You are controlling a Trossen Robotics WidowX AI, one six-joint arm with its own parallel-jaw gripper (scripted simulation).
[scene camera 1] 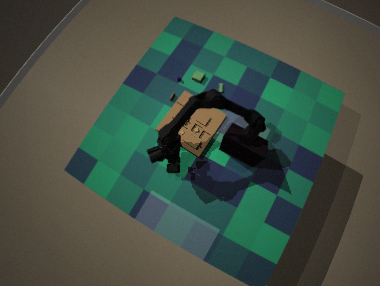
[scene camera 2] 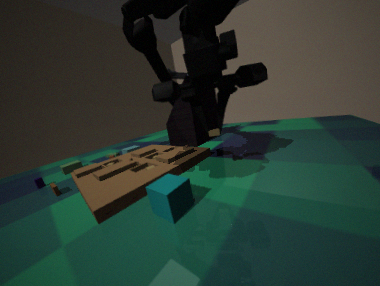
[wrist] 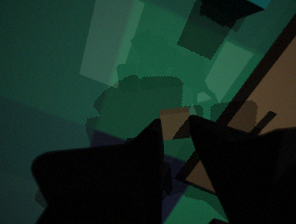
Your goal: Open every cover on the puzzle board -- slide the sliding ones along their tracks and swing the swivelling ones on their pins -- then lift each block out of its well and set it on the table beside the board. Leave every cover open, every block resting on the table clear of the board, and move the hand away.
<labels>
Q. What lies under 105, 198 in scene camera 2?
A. A tan puzzle board.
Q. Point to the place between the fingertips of my gripper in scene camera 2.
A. At 213, 132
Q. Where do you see a tan puzzle board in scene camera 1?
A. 205, 134
</labels>
